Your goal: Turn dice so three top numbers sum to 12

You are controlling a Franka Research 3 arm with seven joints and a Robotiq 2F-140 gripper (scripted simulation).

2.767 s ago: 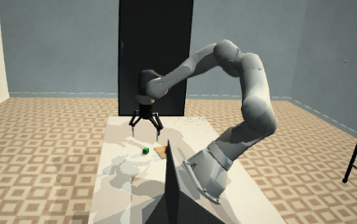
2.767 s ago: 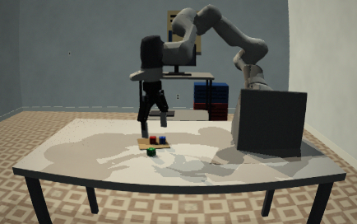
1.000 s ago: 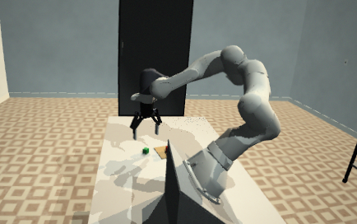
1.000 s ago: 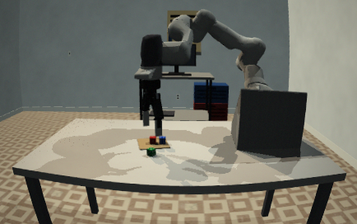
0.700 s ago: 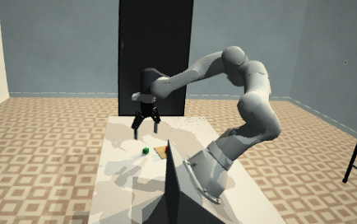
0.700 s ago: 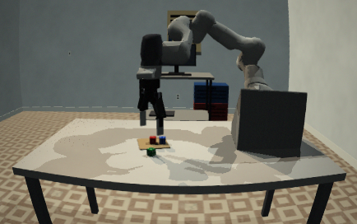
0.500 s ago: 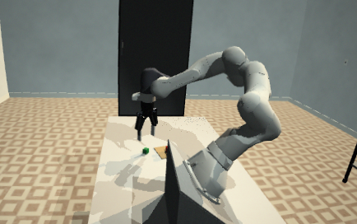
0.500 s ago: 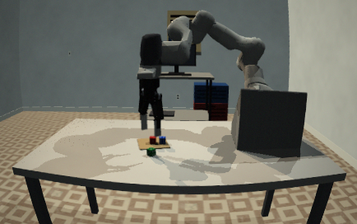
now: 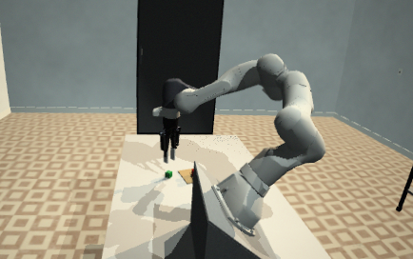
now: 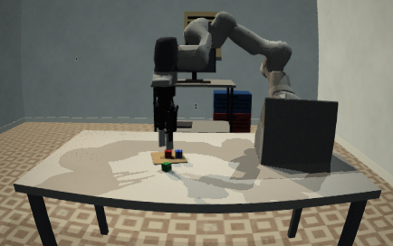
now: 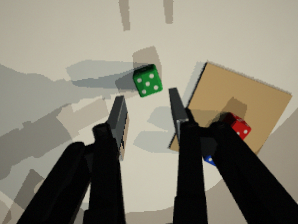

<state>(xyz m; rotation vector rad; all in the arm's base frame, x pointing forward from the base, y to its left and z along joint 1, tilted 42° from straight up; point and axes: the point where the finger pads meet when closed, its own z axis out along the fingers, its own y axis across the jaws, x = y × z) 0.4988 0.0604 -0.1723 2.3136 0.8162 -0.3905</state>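
My gripper is now 110 mm above the green die. The rest, counted from my hand: blue die (140 mm to the right, 110 mm below, 40 mm behind); red die (140 mm to the right, 110 mm below, 10 mm ahead); tan mat (140 mm to the right, 120 mm below, 10 mm ahead).
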